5 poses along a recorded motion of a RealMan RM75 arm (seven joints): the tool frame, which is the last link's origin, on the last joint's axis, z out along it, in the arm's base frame.
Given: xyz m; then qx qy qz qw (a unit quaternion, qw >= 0).
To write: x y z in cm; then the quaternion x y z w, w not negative. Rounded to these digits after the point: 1 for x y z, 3 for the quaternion.
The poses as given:
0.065, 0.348, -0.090, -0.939, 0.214, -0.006, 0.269
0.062, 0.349, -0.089, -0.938, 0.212, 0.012, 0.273
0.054, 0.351, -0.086, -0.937, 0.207, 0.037, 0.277
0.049, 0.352, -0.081, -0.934, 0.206, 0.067, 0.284
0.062, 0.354, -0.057, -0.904, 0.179, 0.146, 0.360
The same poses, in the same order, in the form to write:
6.5, 34.8, -9.0, -0.939, 0.214, -0.006, 0.269
6.2, 34.9, -8.9, -0.938, 0.212, 0.012, 0.273
5.4, 35.1, -8.6, -0.937, 0.207, 0.037, 0.277
4.9, 35.2, -8.1, -0.934, 0.206, 0.067, 0.284
6.2, 35.4, -5.7, -0.904, 0.179, 0.146, 0.360

